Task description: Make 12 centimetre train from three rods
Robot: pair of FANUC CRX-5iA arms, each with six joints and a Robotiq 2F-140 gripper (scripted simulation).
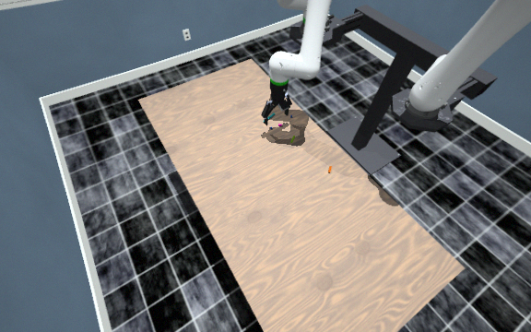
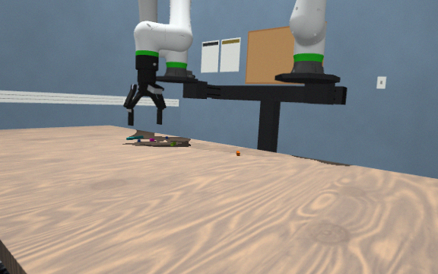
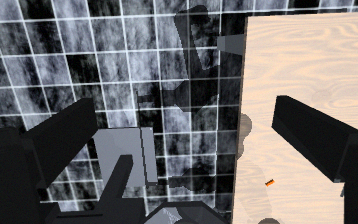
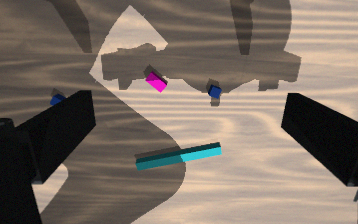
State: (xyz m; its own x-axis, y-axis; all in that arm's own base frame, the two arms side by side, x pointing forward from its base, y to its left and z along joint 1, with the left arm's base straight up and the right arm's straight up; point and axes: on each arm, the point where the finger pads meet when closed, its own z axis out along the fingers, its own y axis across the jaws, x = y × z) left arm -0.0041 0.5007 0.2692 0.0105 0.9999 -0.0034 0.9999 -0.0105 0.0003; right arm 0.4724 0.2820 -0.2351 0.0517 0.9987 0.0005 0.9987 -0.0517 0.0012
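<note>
My right gripper is now 30 mm past the magenta rod, 10 mm to the right of it and 70 mm above it. Also, from my right hand: lime rod (30 mm behind, 140 mm to the left, 70 mm below); orange rod (60 mm behind, 420 mm to the left, 70 mm below); turquoise rod (10 mm behind, 80 mm to the right, 70 mm below).
</note>
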